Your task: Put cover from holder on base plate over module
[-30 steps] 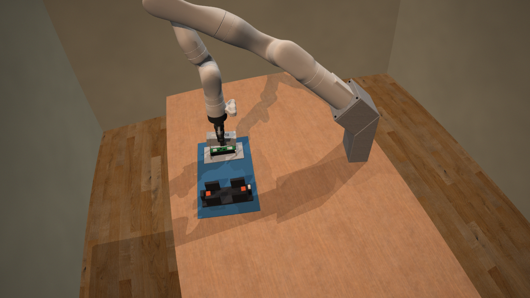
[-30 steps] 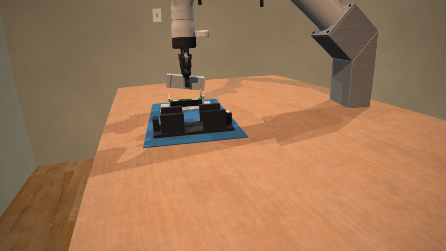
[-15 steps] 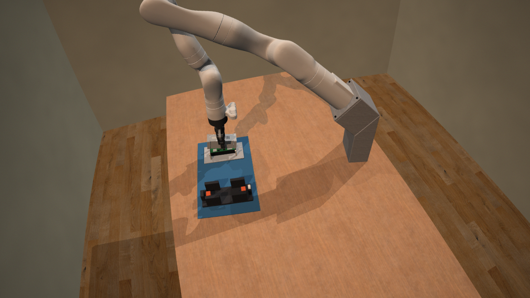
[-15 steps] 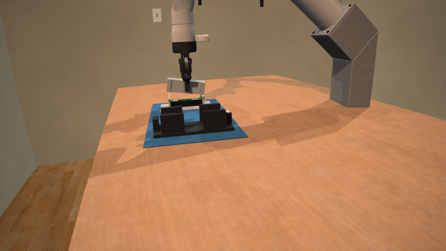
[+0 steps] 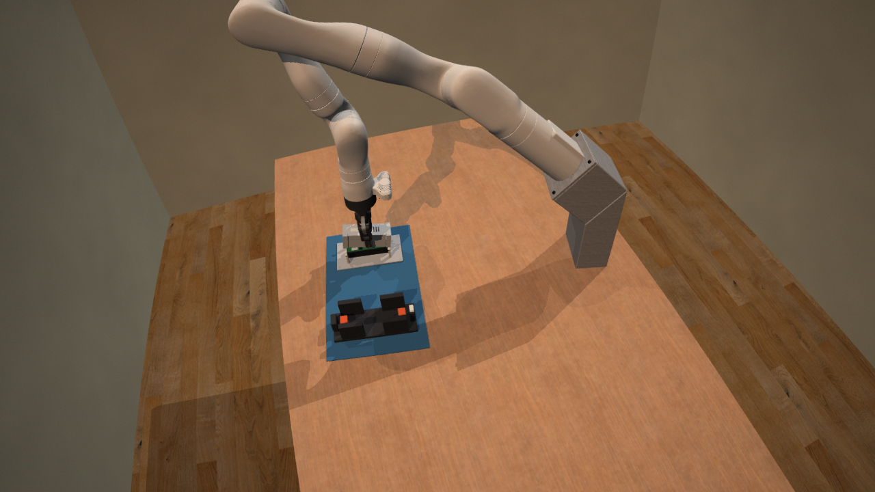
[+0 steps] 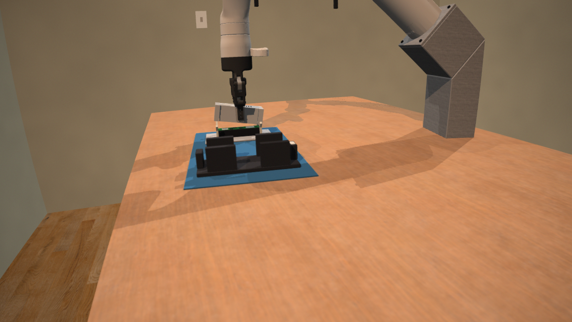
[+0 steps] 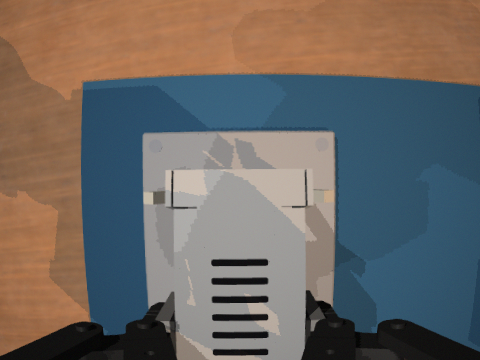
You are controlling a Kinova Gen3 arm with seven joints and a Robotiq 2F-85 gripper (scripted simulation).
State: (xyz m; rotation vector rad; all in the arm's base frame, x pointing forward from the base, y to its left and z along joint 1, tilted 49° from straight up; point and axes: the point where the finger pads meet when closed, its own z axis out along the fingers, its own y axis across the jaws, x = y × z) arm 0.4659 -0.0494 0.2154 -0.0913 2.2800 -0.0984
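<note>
My hand is right at the light grey cover.
</note>
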